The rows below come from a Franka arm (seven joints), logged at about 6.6 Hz.
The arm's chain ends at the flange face. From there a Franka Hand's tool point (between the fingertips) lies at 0.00 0.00 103.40 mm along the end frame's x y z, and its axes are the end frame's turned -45 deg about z.
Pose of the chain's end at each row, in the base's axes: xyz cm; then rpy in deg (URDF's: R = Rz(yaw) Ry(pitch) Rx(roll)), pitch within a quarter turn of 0, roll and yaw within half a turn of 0:
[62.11 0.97 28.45 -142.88 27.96 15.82]
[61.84 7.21 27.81 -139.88 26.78 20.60]
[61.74 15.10 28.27 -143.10 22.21 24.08]
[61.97 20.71 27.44 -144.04 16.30 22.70]
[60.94 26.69 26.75 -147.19 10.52 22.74]
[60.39 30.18 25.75 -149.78 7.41 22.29]
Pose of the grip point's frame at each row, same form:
[56.69 5.92 21.17 -134.83 -2.60 50.18]
[56.16 12.19 20.75 -133.26 -5.06 53.48]
[56.35 19.49 20.61 -138.27 -7.23 58.83]
[57.46 25.41 19.41 -142.46 -11.54 58.44]
[57.31 31.24 18.21 -148.53 -14.34 60.58]
[57.35 34.56 16.89 -152.60 -15.17 61.57]

